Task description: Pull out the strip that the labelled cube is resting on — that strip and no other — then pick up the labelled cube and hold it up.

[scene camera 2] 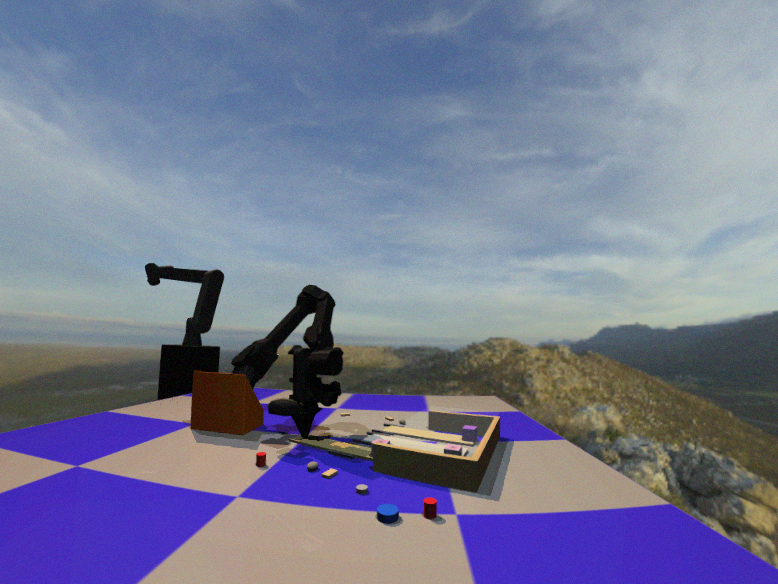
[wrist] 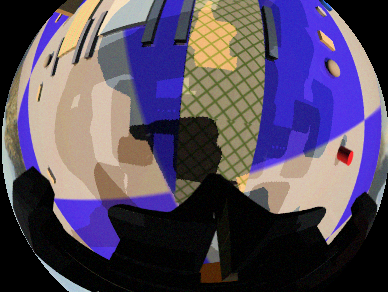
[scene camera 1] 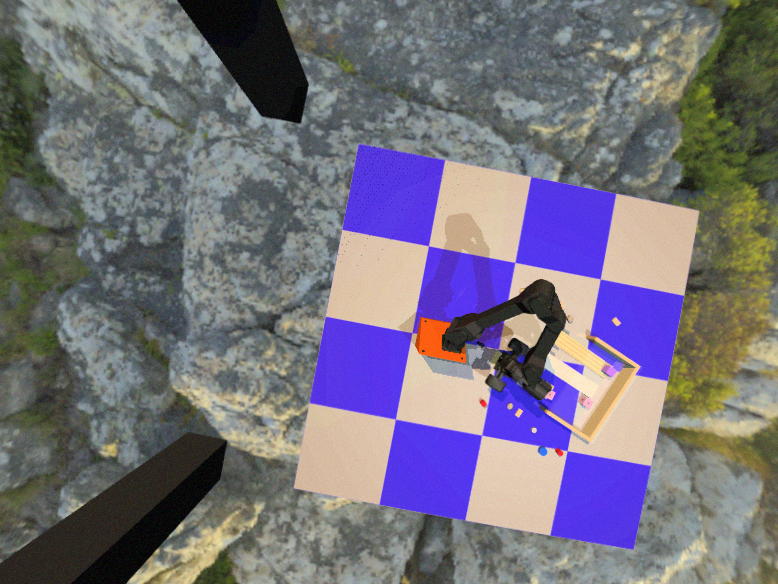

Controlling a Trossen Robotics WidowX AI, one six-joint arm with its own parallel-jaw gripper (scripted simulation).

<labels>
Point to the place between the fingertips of the gripper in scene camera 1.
499,360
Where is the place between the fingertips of the gripper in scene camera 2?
304,438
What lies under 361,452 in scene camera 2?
An olive hatched strip.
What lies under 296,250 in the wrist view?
The gripper.
</labels>
